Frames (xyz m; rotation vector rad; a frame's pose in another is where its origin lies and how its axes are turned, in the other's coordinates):
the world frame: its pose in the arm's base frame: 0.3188 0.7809 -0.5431 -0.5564 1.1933 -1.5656
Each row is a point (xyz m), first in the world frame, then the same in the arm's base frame.
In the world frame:
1: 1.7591 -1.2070 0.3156
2: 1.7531 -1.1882 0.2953
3: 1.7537 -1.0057 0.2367
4: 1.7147 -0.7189 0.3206
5: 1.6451 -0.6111 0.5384
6: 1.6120 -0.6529 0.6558
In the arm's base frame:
1: -0.5789 -0.9988 0.2802
2: -0.5850 -0.9843 0.2566
3: -0.5514 -0.9538 0.0704
4: -0.3398 -0.9415 -0.1439
5: -0.0880 -0.9629 -0.1388
6: 0.0013 -0.9823 -0.0478

